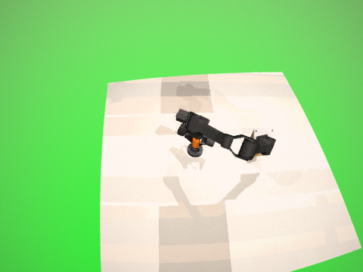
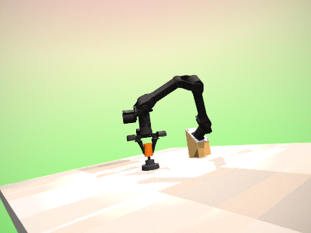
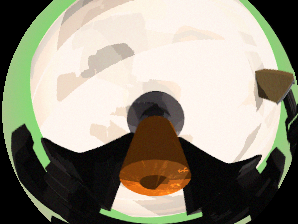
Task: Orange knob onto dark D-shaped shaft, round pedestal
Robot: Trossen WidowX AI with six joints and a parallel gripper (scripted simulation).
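My gripper tip is 2 cm below the orange knob. Also, from my gripper tip: dark round pedestal: 4 cm below.
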